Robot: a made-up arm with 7 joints.
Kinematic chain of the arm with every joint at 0, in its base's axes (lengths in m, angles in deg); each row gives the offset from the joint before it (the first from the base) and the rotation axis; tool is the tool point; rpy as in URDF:
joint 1: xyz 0 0 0.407 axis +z
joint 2: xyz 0 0 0 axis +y
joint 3: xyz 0 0 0.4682 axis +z
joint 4: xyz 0.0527 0 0 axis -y
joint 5: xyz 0.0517 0 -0.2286 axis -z
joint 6: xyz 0 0 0 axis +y
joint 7: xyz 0.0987 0 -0.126 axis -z
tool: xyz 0 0 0 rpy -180 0 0
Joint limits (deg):
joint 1: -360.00..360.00
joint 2: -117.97..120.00
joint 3: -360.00..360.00
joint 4: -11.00..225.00
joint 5: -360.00..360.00
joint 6: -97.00..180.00
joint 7: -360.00..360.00
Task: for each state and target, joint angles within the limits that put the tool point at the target. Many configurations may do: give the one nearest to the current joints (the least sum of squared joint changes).
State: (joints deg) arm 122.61 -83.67 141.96 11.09 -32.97 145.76 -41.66
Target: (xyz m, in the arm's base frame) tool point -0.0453 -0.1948 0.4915
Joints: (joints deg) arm 102.28 -73.15 140.39 13.13 -32.40 117.07 -41.66
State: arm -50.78 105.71 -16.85 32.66 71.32 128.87 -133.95
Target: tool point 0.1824 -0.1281 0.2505
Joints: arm -59.79 97.33 -18.78 18.32 54.78 121.34 -133.95
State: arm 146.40 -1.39 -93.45 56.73 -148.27 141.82 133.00
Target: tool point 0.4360 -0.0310 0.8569
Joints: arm 135.83 -20.04 -103.89 62.21 -146.04 139.48 133.00
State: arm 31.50 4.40 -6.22 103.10 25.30 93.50 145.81
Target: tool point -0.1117 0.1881 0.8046
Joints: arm 52.64 -24.33 26.02 77.09 30.57 111.11 145.81
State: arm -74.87 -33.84 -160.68 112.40 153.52 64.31 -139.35
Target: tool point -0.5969 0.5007 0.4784
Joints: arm -53.33 -58.61 -156.20 107.35 152.72 61.94 -139.35
